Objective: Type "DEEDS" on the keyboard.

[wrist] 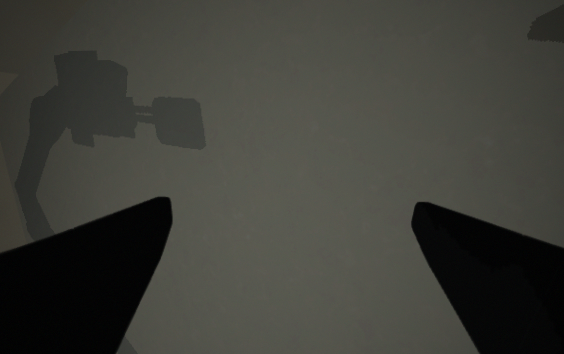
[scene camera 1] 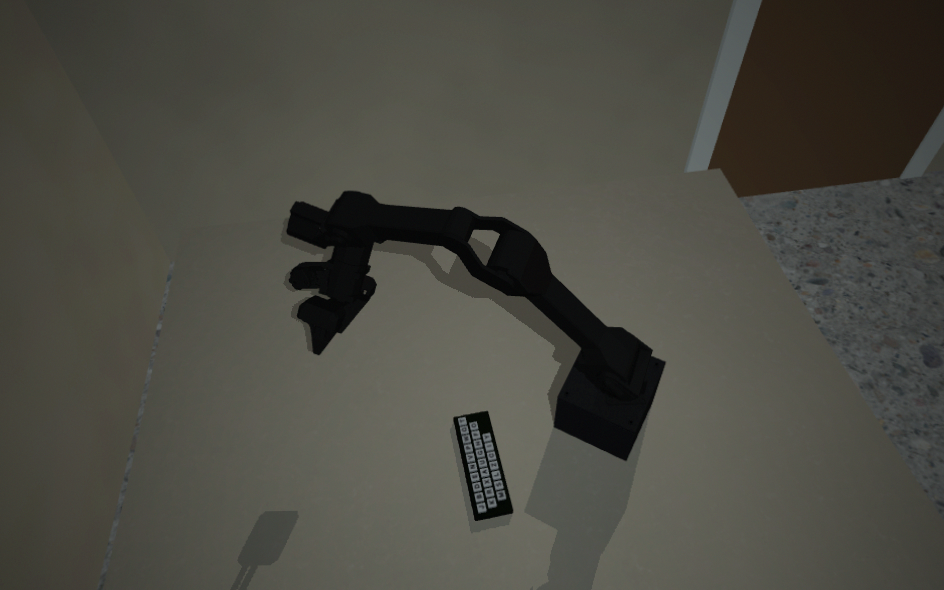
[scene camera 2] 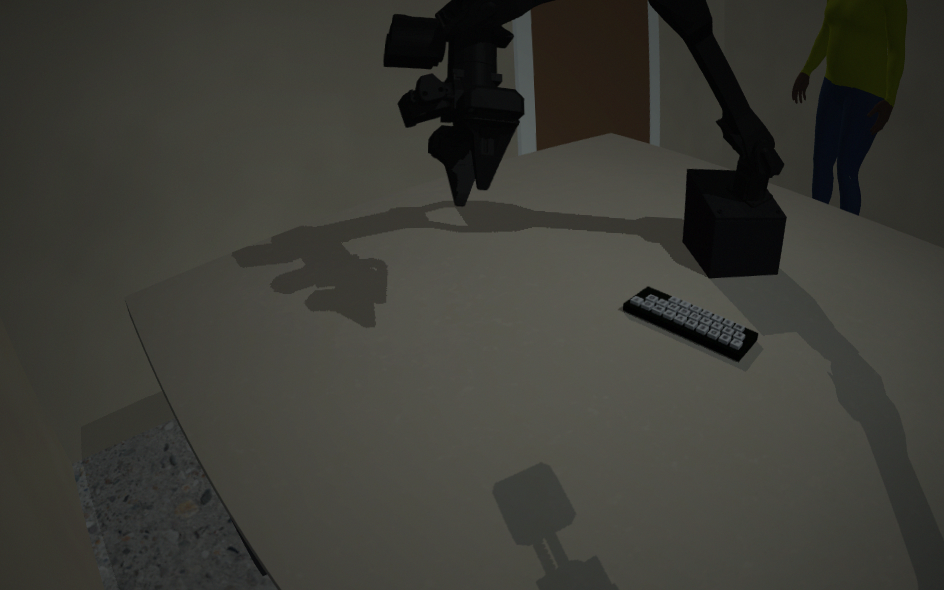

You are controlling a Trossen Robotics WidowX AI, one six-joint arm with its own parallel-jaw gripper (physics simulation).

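Pixels of known places: gripper, fingertip midpoint: [wrist: 294, 211] [scene camera 1: 328, 342] [scene camera 2: 470, 198]; arm's base, link origin: [scene camera 1: 624, 386] [scene camera 2: 749, 193].
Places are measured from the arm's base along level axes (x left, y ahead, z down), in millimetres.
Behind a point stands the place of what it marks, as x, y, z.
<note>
A small black keyboard [scene camera 1: 482, 466] {99, 238, 100} [scene camera 2: 689, 323] {100, 259, 99} with light grey letter keys in three rows lies flat on the table, close to the arm's base. Its long side runs nearly up and down in the first scene view. It does not show in the wrist view. My black gripper [scene camera 1: 329, 342] {-32, 494, -73} [scene camera 2: 471, 196] {-32, 494, -73} [wrist: 294, 211] {-32, 494, -73} points down, high above the table. It is up and to the left of the keyboard in both scene views, well apart from it. The fingers are wide open, with bare table showing between them in the wrist view.
The arm's dark box base [scene camera 1: 595, 424] {47, 47, 46} [scene camera 2: 741, 240] {37, 65, 54} stands on the table [scene camera 1: 389, 431] {25, 408, 117} [scene camera 2: 389, 389] {-17, 617, 117} beside the keyboard. Arm shadows cross the table. A table edge shows at the left in both scene views. A person [scene camera 2: 863, 52] and a brown door [scene camera 1: 835, 90] [scene camera 2: 591, 76] are beyond the table.
</note>
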